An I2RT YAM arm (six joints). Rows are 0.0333 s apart.
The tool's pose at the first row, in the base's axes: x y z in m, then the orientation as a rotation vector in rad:
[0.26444 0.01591 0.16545 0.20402 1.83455 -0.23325]
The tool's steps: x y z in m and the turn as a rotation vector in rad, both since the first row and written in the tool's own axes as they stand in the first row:
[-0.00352 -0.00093 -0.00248 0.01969 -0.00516 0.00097]
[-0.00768 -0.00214 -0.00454 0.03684 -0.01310 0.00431]
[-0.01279 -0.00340 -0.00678 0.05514 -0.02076 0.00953]
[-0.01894 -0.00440 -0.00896 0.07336 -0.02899 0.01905]
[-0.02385 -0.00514 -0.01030 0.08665 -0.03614 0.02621]
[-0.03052 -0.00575 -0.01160 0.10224 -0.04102 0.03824]
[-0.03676 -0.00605 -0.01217 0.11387 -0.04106 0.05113]
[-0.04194 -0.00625 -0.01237 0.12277 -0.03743 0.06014]
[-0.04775 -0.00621 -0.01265 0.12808 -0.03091 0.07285]
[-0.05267 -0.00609 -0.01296 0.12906 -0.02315 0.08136]
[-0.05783 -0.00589 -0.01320 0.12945 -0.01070 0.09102]
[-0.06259 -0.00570 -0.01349 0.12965 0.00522 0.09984]
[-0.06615 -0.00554 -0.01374 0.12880 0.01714 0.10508]
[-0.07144 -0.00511 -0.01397 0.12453 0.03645 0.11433]
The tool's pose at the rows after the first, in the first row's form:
[0.26285 0.01560 0.16955 0.21784 1.82759 -0.25103]
[0.26175 0.01490 0.17416 0.23160 1.81764 -0.26494]
[0.26073 0.01418 0.17974 0.24787 1.80749 -0.27854]
[0.26011 0.01368 0.18630 0.26784 1.79603 -0.28905]
[0.26000 0.01322 0.19142 0.28237 1.78642 -0.29659]
[0.26044 0.01285 0.19822 0.30323 1.77798 -0.30270]
[0.26152 0.01260 0.20439 0.32290 1.77455 -0.30432]
[0.26268 0.01236 0.20944 0.33781 1.77562 -0.30596]
[0.26401 0.01236 0.21511 0.35408 1.77935 -0.30159]
[0.26508 0.01246 0.21992 0.36381 1.78549 -0.29612]
[0.26630 0.01262 0.22494 0.37501 1.79611 -0.28903]
[0.26737 0.01279 0.22959 0.38597 1.81028 -0.28213]
[0.26814 0.01295 0.23307 0.39227 1.82123 -0.27697]
[0.26947 0.01332 0.23820 0.40119 1.83917 -0.26536]

